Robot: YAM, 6 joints.
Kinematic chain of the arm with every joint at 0, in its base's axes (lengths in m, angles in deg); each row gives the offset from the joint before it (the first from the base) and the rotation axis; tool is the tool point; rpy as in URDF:
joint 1: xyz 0 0 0.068 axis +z
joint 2: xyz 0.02 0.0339 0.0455 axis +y
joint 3: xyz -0.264 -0.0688 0 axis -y
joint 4: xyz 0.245 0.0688 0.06 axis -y
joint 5: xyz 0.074 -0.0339 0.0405 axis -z
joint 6: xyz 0.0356 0 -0.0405 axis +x
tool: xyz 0 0 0 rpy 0 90 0
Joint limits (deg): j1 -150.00..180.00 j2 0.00..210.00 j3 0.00..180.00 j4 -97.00..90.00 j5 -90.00..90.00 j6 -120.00..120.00
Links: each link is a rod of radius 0.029 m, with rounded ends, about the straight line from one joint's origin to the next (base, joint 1, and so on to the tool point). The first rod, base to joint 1, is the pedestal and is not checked.
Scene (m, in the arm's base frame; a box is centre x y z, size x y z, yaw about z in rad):
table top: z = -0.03
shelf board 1: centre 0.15 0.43 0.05 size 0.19 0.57 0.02 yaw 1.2
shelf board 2: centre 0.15 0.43 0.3 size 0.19 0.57 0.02 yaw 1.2
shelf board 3: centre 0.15 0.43 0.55 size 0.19 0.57 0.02 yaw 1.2
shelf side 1: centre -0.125 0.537 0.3 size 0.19 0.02 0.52 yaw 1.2
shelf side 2: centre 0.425 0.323 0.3 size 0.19 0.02 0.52 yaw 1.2
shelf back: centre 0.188 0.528 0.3 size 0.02 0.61 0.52 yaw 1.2
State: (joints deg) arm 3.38 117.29 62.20 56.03 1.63 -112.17
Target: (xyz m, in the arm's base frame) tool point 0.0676 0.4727 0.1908
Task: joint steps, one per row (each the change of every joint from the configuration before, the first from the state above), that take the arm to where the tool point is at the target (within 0.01 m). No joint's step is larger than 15 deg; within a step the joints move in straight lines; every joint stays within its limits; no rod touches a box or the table.
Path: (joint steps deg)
1: 10.24 -3.60 -6.71 2.53 0.52 1.17
2: 10.24 -3.61 -6.71 2.53 0.53 1.17
3: 10.24 -3.60 -6.70 2.53 0.52 1.16
4: 11.87 4.30 7.75 -2.09 -1.80 -0.87
5: 11.86 4.31 7.76 -2.09 -1.80 -0.88
6: 11.87 4.30 7.75 -2.10 -1.80 -0.87
7: 11.86 4.31 7.76 -2.09 -1.81 -0.88

